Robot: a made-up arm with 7 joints. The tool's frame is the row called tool. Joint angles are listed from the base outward.
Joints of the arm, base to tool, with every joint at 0 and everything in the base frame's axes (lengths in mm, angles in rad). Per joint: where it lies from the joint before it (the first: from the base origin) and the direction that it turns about. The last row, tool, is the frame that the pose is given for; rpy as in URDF.
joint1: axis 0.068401 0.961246 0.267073 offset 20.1 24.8 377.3
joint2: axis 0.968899 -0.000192 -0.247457 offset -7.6 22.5 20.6
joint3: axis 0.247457 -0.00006 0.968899 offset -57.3 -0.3 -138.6
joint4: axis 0.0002 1 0.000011 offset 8.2 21.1 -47.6
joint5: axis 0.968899 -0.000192 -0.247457 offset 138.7 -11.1 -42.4
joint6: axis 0.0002 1 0.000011 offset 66.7 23 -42.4
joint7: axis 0.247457 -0.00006 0.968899 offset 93.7 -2.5 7
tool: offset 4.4 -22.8 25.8 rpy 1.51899 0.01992 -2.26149
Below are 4 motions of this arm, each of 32 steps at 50 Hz.
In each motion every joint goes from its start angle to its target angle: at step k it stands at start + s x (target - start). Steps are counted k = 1, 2, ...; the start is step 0. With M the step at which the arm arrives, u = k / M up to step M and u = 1 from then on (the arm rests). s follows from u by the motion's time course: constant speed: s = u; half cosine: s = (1 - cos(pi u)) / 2; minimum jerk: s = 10 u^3 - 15 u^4 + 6 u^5.
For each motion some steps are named. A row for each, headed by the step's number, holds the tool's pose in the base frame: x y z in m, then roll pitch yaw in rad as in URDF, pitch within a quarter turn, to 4 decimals.
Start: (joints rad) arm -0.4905 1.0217 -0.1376 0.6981 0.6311 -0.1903 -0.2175
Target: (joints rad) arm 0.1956 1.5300 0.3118 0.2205 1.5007 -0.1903 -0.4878
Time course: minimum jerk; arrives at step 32
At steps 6, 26, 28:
6: 0.3155 0.2910 0.2213 -0.0814 0.3531 3.0693
26: 0.2670 0.3233 0.3267 -1.1602 -0.4011 2.9430
28: 0.2678 0.3212 0.3300 -1.2050 -0.4267 2.9502

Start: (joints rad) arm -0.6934 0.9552 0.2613 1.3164 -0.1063 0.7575 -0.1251
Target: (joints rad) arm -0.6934 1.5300 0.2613 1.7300 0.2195 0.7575 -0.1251
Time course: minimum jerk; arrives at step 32
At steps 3, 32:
3: 0.2244 0.4511 0.1505 0.4866 -0.1105 -1.3483
32: 0.0178 0.5578 0.3339 0.3231 0.3960 -0.9145

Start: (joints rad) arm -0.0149 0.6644 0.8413 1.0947 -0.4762 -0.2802 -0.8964
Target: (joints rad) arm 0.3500 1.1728 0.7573 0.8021 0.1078 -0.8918 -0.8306
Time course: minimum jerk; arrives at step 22
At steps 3, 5, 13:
3: 0.0231 0.4296 0.1604 1.4591 -0.1125 -1.9261
5: 0.0255 0.4347 0.1778 1.3998 -0.0476 -1.9627
13: 0.0733 0.4324 0.3163 0.7048 0.3026 -2.5975

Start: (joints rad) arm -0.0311 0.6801 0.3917 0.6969 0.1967 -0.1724 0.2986
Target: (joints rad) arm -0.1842 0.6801 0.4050 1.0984 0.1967 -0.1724 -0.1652
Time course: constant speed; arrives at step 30
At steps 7, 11, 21, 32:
7: 0.1880 0.3578 0.1266 0.6965 0.5845 -2.0140
11: 0.1823 0.3609 0.1198 0.6769 0.5108 -2.0268
21: 0.1677 0.3667 0.1036 0.6460 0.3216 -2.0459
32: 0.1543 0.3693 0.0898 0.6356 0.1468 -2.0536

